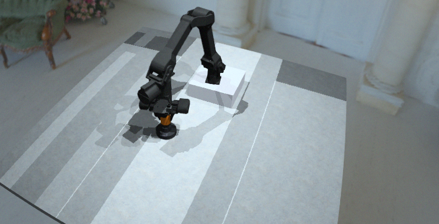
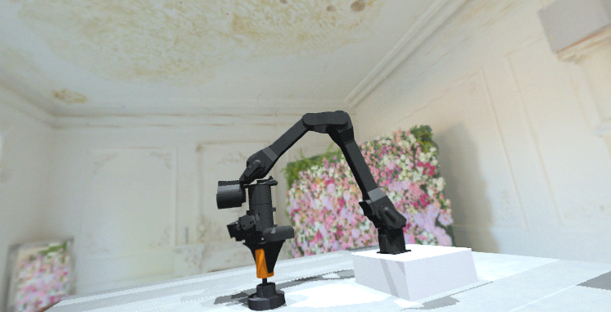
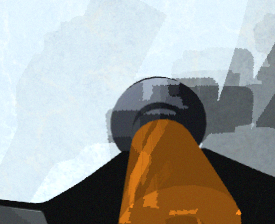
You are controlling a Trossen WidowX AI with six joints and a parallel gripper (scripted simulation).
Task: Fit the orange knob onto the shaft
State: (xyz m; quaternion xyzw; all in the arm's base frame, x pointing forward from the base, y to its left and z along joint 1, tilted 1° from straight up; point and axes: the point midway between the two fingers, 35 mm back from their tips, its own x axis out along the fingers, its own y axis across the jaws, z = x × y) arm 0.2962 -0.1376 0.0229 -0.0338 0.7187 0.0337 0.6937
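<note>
The orange knob is 20 mm above my gripper tip. Round my gripper tip: pedestal 40 mm below.
</note>
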